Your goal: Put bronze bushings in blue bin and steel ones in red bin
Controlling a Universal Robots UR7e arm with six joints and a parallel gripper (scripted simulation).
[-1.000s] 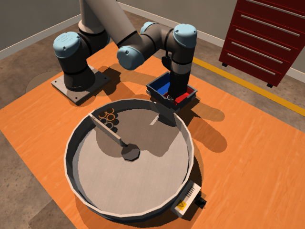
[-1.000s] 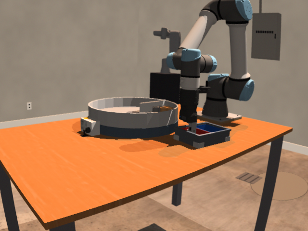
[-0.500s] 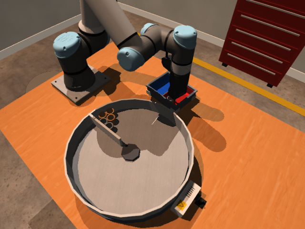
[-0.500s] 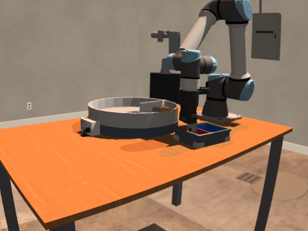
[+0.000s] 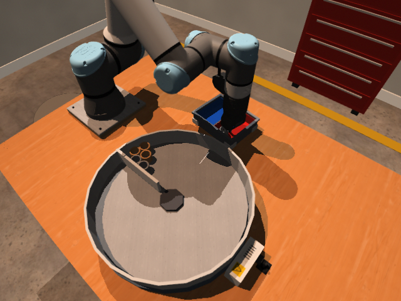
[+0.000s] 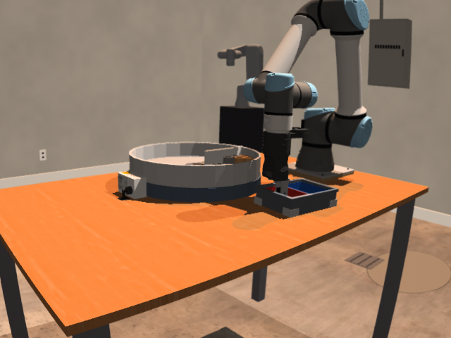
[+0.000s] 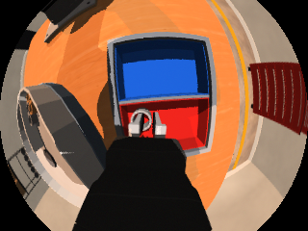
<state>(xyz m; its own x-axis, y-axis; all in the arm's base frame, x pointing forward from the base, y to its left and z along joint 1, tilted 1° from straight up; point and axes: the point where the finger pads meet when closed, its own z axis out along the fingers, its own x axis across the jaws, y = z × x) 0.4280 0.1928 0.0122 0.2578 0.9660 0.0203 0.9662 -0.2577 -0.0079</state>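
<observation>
My gripper is now 3 cm past the bin and 3 cm to the right of it. Round my hand: turntable 5 cm ahead, 32 cm to the right, 2 cm above.
</observation>
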